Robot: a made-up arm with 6 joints. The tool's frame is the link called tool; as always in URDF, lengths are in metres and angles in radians. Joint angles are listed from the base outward.
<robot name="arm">
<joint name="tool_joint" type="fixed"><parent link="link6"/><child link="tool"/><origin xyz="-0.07 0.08 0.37"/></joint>
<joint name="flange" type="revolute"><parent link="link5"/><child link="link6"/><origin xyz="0.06 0.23 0.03"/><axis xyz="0 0 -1"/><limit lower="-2.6" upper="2.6"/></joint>
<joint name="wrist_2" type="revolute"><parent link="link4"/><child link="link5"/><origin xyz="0.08 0 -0.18"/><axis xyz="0 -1 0"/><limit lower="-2.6" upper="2.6"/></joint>
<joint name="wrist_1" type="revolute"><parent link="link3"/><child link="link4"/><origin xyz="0.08 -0.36 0.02"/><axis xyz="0 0 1"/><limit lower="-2.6" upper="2.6"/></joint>
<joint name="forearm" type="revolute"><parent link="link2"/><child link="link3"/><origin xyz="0.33 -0.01 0"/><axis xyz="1 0 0"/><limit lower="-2.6" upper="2.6"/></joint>
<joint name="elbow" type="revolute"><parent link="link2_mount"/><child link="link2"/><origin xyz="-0.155 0 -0.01"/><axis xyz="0 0 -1"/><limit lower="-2.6" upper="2.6"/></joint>
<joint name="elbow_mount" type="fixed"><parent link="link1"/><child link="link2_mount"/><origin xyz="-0.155 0 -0.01"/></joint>
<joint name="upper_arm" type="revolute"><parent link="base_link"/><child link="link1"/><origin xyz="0 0 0.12"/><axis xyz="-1 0 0"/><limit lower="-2.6" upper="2.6"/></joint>
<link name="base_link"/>
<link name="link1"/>
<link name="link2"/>
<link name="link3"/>
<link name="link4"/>
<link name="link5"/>
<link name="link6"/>
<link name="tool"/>
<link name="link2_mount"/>
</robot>
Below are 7 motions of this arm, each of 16 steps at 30 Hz.
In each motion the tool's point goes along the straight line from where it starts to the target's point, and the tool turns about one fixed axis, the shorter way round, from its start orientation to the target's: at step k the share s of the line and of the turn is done. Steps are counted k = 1, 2, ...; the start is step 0. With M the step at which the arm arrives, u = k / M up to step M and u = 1 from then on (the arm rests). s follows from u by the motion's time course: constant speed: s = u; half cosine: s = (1 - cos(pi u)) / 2; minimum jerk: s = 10 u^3 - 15 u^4 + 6 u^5.
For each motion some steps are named. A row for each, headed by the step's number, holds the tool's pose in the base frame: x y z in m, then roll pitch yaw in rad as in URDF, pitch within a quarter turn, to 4 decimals.
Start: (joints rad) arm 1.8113 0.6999 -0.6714 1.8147 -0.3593 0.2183
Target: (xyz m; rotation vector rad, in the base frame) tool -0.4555 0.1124 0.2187 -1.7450 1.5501 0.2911
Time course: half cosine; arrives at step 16
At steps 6, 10, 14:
6: -0.3544 0.2328 0.1465 -2.5604 0.3413 -1.2361
10: -0.4104 0.1662 0.1865 -2.5917 0.5258 -1.2495
14: -0.4499 0.1190 0.2147 -2.6181 0.6560 -1.2643

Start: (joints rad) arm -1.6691 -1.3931 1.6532 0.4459 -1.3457 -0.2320
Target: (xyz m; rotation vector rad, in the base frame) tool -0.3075 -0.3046 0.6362 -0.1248 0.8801 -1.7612
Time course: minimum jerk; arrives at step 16
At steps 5, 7, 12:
5: -0.2288 -0.1816 0.7742 -0.6902 -0.1261 -2.5825
7: -0.2484 -0.2122 0.7399 -0.7200 -0.0127 -2.4356
12: -0.2976 -0.2891 0.6536 -0.7201 0.2803 -2.0696

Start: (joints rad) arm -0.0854 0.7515 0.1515 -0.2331 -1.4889 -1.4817
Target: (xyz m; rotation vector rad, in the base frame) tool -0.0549 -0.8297 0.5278 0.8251 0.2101 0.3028
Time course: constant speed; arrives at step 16
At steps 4, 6, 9, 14, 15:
4: 0.1009 -0.8251 0.0436 1.4121 -0.0473 0.5312
6: 0.0750 -0.8259 0.1243 1.3193 -0.0217 0.5063
9: 0.0360 -0.8270 0.2454 1.1788 0.0122 0.4647
14: -0.0289 -0.8289 0.4471 0.9418 0.0545 0.3861
15: -0.0419 -0.8293 0.4875 0.8939 0.0607 0.3693

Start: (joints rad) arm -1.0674 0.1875 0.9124 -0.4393 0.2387 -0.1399
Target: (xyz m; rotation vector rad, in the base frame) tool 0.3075 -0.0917 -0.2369 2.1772 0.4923 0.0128
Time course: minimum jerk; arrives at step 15
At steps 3, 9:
3: 0.1534 -0.2000 -0.1406 1.8911 0.5084 -0.1728
9: 0.2556 -0.1282 -0.2045 2.1511 0.3000 0.2048

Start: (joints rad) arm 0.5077 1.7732 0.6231 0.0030 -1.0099 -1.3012
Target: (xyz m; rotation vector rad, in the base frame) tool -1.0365 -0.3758 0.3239 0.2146 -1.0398 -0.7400
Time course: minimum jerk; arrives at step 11
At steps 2, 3, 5, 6, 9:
2: -0.6856 -0.6701 0.4329 0.5354 -0.5241 -0.1496
3: -0.7165 -0.6443 0.4233 0.5410 -0.5523 -0.2269
5: -0.8217 -0.5560 0.3906 0.5808 -0.6438 -0.5030
6: -0.8839 -0.5038 0.3713 0.6204 -0.6924 -0.6777
9: -1.0200 -0.3896 0.3290 0.7490 -0.7740 -1.0922

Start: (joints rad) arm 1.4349 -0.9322 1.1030 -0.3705 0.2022 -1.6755
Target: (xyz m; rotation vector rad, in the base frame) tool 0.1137 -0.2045 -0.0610 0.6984 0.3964 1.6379
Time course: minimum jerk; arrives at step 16
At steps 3, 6, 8, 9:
3: 0.2055 -0.0882 -0.0711 0.6937 0.3427 1.7858
6: 0.1836 -0.1159 -0.0687 0.6831 0.2087 1.7492
8: 0.1619 -0.1434 -0.0663 0.6776 0.0754 1.7150
9: 0.1508 -0.1575 -0.0651 0.6765 0.0065 1.6977

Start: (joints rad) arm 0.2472 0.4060 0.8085 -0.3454 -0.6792 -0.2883
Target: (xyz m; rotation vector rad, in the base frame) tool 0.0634 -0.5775 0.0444 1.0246 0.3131 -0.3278
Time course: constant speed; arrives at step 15
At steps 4, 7, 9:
4: 0.2491 -0.5601 0.1696 0.9061 0.4234 -0.0407
7: 0.1985 -0.5649 0.1355 0.9355 0.4201 -0.0651
9: 0.1647 -0.5680 0.1127 0.9552 0.4182 -0.0814

